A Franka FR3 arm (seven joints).
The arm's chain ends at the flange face. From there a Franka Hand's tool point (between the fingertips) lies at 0.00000 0.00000 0.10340 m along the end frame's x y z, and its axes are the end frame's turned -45 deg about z.
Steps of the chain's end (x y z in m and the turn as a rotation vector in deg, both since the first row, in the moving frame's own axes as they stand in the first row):
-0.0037, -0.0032, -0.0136, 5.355, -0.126, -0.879
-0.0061, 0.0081, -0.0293, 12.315, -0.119, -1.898
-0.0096, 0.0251, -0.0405, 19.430, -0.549, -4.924
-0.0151, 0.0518, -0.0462, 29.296, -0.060, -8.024
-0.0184, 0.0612, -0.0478, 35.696, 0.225, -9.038
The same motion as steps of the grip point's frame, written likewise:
0.0063, -0.0119, -0.0141, 3.876, 3.697, -0.879
0.0051, -0.0146, -0.0317, 8.792, 8.624, -1.898
-0.0020, -0.0150, -0.0464, 14.127, 13.351, -4.924
-0.0143, -0.0123, -0.0594, 20.758, 20.673, -8.024
-0.0170, -0.0154, -0.0672, 25.082, 25.400, -9.038

